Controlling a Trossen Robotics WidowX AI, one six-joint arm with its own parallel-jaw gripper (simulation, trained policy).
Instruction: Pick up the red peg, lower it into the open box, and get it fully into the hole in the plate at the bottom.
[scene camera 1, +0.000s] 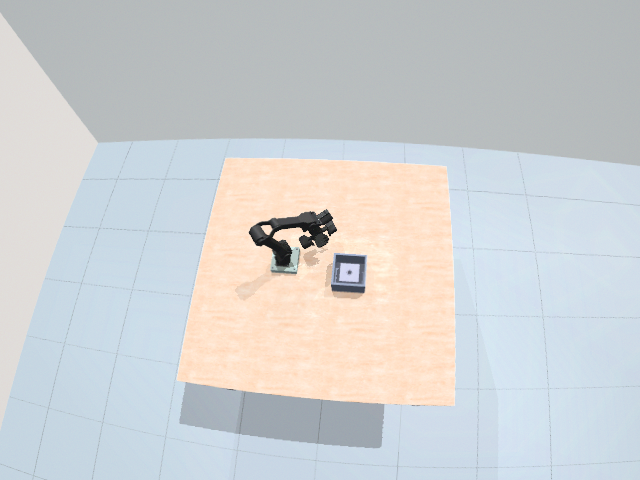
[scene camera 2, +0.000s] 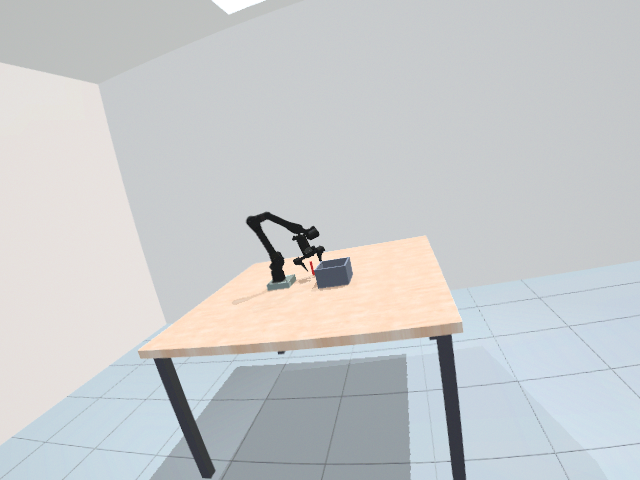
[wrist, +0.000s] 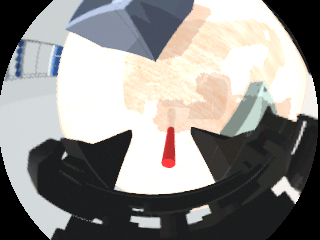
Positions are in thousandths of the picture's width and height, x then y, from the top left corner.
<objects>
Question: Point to a grey-blue box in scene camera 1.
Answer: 529, 539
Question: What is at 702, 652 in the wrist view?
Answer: My gripper.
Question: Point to a grey-blue box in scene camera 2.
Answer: At 527, 568
</objects>
